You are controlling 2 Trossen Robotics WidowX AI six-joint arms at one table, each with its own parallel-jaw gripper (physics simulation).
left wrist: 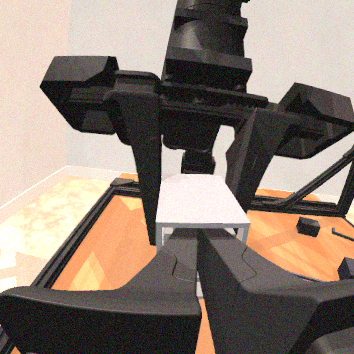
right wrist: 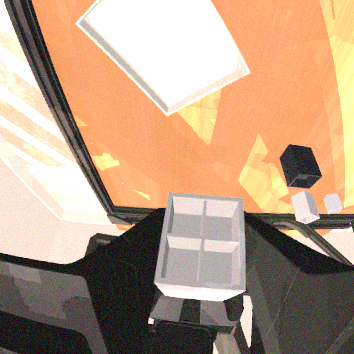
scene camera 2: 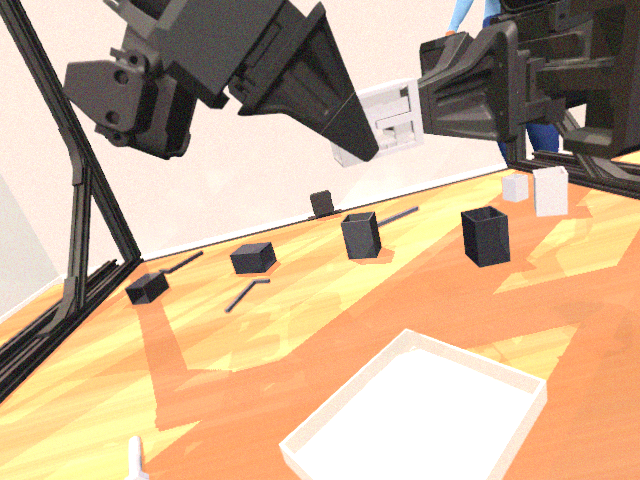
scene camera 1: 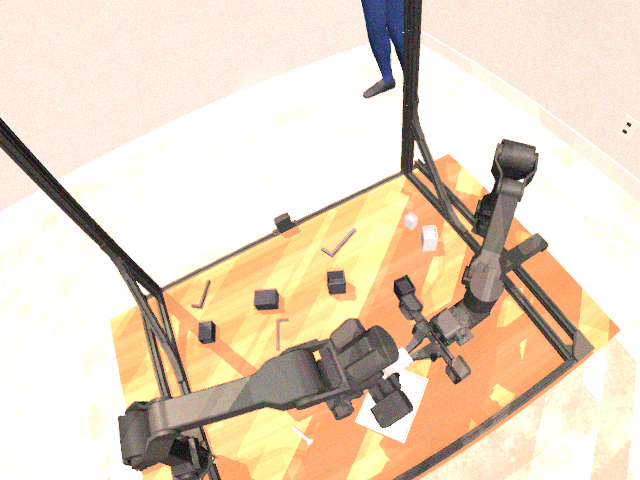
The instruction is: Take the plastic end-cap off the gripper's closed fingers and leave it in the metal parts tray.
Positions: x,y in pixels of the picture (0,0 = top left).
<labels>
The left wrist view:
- my left gripper: 193,222
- my right gripper: 188,248
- white plastic end-cap: 185,200
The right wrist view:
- my left gripper: 198,258
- my right gripper: 200,217
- white plastic end-cap: 201,255
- white parts tray: 175,59
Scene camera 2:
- my left gripper: 368,119
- my right gripper: 367,152
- white plastic end-cap: 381,101
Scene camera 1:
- my left gripper: 395,363
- my right gripper: 392,367
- white parts tray: 413,385
</labels>
